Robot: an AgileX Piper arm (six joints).
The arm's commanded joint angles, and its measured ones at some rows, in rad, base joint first. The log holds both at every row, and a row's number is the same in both.
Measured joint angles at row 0: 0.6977, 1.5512, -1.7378, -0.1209, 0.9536, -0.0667
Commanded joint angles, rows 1 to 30: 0.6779, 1.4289, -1.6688, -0.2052, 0.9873, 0.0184; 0.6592, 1.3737, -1.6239, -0.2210, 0.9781, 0.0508; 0.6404, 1.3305, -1.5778, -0.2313, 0.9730, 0.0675; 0.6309, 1.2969, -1.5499, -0.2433, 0.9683, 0.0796; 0.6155, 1.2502, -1.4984, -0.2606, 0.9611, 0.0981; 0.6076, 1.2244, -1.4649, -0.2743, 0.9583, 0.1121; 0.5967, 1.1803, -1.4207, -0.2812, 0.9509, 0.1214; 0.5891, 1.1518, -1.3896, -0.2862, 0.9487, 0.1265; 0.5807, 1.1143, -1.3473, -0.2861, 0.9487, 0.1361; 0.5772, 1.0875, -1.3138, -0.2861, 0.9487, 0.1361; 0.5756, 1.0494, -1.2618, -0.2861, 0.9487, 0.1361; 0.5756, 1.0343, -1.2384, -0.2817, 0.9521, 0.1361; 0.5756, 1.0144, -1.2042, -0.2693, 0.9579, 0.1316; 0.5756, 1.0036, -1.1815, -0.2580, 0.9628, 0.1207; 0.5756, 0.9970, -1.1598, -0.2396, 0.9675, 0.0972; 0.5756, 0.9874, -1.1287, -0.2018, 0.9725, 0.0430; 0.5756, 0.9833, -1.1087, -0.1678, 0.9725, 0.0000; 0.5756, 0.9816, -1.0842, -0.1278, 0.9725, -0.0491; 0.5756, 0.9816, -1.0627, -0.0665, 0.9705, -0.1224; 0.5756, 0.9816, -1.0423, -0.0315, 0.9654, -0.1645; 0.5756, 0.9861, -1.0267, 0.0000, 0.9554, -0.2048; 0.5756, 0.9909, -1.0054, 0.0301, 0.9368, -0.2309; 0.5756, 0.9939, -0.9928, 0.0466, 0.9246, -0.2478; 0.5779, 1.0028, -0.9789, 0.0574, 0.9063, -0.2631; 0.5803, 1.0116, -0.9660, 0.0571, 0.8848, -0.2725; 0.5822, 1.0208, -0.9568, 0.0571, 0.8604, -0.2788; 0.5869, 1.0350, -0.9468, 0.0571, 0.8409, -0.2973; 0.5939, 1.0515, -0.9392, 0.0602, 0.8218, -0.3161; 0.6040, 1.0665, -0.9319, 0.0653, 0.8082, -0.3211; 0.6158, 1.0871, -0.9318, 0.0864, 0.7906, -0.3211
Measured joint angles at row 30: 0.5870, 1.0323, -0.9540, 0.0492, 0.8677, -0.2743
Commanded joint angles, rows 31 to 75: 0.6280, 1.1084, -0.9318, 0.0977, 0.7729, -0.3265; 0.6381, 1.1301, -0.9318, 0.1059, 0.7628, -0.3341; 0.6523, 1.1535, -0.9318, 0.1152, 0.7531, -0.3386; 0.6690, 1.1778, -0.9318, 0.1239, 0.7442, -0.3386; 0.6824, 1.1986, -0.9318, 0.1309, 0.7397, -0.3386; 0.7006, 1.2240, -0.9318, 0.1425, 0.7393, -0.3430; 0.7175, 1.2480, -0.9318, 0.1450, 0.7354, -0.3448; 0.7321, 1.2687, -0.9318, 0.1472, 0.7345, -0.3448; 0.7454, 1.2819, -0.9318, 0.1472, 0.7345, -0.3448; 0.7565, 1.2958, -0.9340, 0.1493, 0.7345, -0.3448; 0.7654, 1.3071, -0.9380, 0.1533, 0.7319, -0.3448; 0.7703, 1.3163, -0.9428, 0.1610, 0.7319, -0.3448; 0.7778, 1.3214, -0.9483, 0.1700, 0.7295, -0.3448; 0.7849, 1.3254, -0.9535, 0.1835, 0.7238, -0.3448; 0.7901, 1.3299, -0.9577, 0.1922, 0.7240, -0.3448; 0.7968, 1.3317, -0.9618, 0.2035, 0.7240, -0.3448; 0.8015, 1.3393, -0.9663, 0.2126, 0.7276, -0.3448; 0.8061, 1.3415, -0.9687, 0.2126, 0.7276, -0.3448; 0.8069, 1.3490, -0.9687, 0.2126, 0.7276, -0.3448; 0.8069, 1.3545, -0.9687, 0.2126, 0.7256, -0.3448; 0.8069, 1.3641, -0.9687, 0.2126, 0.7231, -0.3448; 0.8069, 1.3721, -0.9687, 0.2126, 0.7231, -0.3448; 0.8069, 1.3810, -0.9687, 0.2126, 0.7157, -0.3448; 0.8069, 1.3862, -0.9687, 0.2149, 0.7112, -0.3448; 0.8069, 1.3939, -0.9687, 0.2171, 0.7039, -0.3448; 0.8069, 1.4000, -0.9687, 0.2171, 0.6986, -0.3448; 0.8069, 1.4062, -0.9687, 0.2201, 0.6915, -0.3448; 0.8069, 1.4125, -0.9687, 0.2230, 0.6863, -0.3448; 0.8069, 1.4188, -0.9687, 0.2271, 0.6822, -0.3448; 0.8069, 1.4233, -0.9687, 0.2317, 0.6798, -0.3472; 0.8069, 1.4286, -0.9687, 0.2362, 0.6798, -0.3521; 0.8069, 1.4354, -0.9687, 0.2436, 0.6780, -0.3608; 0.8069, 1.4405, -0.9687, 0.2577, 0.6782, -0.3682; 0.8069, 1.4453, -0.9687, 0.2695, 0.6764, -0.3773; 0.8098, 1.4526, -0.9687, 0.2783, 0.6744, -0.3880; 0.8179, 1.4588, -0.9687, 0.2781, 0.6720, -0.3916; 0.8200, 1.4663, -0.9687, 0.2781, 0.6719, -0.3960; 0.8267, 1.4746, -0.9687, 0.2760, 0.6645, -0.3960; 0.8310, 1.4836, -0.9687, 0.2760, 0.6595, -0.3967; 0.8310, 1.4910, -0.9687, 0.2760, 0.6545, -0.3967; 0.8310, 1.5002, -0.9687, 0.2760, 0.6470, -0.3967; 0.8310, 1.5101, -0.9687, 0.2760, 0.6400, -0.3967; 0.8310, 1.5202, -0.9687, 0.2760, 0.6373, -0.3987; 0.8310, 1.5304, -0.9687, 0.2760, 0.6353, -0.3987; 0.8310, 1.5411, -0.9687, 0.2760, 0.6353, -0.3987
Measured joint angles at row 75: 0.8291, 1.5081, -0.9650, 0.2746, 0.6548, -0.3853
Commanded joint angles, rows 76 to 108: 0.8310, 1.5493, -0.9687, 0.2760, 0.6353, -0.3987; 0.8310, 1.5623, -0.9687, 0.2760, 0.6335, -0.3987; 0.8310, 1.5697, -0.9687, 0.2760, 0.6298, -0.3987; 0.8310, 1.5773, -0.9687, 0.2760, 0.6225, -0.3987; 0.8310, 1.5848, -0.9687, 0.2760, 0.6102, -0.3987; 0.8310, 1.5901, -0.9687, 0.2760, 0.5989, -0.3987; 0.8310, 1.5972, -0.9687, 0.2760, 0.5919, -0.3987; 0.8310, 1.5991, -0.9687, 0.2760, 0.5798, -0.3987; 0.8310, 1.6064, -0.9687, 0.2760, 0.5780, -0.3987; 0.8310, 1.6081, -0.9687, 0.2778, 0.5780, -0.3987; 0.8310, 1.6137, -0.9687, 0.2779, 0.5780, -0.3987; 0.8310, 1.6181, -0.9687, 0.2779, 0.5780, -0.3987; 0.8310, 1.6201, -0.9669, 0.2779, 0.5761, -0.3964; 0.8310, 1.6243, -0.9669, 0.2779, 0.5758, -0.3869; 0.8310, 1.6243, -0.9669, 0.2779, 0.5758, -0.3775; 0.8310, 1.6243, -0.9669, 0.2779, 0.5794, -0.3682; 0.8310, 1.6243, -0.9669, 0.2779, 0.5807, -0.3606; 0.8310, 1.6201, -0.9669, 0.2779, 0.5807, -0.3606; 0.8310, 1.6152, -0.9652, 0.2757, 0.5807, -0.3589; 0.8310, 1.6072, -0.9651, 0.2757, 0.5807, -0.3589; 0.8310, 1.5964, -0.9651, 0.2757, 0.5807, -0.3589; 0.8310, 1.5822, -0.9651, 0.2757, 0.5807, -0.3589; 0.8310, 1.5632, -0.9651, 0.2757, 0.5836, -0.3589; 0.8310, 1.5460, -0.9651, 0.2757, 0.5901, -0.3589; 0.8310, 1.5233, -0.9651, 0.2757, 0.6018, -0.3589; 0.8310, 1.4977, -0.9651, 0.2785, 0.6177, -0.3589; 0.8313, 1.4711, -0.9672, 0.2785, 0.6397, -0.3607; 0.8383, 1.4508, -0.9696, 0.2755, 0.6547, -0.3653; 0.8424, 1.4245, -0.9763, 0.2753, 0.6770, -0.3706; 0.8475, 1.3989, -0.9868, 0.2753, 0.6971, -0.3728; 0.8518, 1.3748, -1.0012, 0.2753, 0.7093, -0.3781; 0.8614, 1.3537, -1.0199, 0.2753, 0.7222, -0.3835; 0.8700, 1.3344, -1.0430, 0.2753, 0.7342, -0.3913
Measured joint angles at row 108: 0.8416, 1.4234, -0.9773, 0.2704, 0.6974, -0.3651
